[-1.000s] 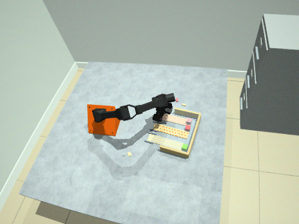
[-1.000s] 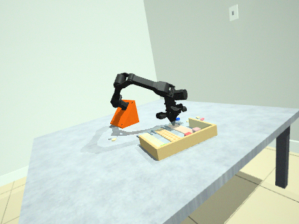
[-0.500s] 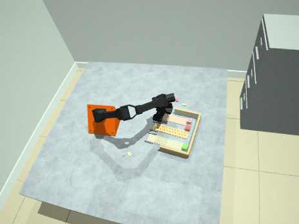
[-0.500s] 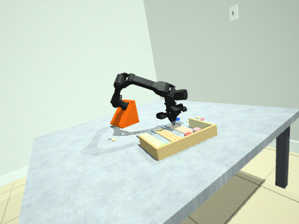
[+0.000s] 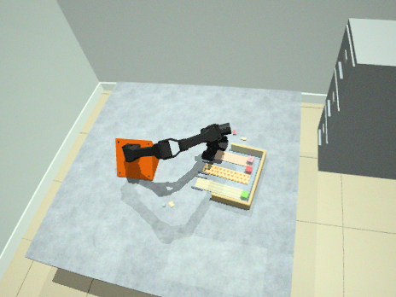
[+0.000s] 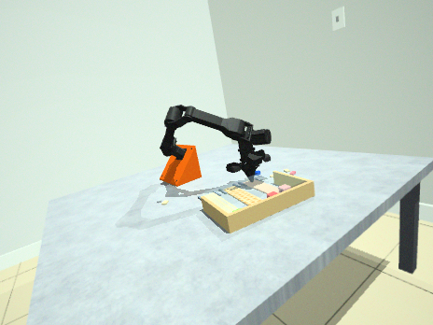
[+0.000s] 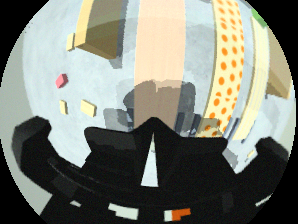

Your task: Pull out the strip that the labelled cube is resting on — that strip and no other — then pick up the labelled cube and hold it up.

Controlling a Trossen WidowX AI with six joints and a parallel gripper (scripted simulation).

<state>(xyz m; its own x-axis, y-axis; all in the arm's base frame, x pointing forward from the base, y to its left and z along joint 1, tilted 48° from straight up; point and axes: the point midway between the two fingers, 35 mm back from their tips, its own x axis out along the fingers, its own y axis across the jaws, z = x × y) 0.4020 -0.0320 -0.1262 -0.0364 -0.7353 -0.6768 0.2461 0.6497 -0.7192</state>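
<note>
The blue disc is 100 mm to the left of my gripper tip and 60 mm behind it.
</note>
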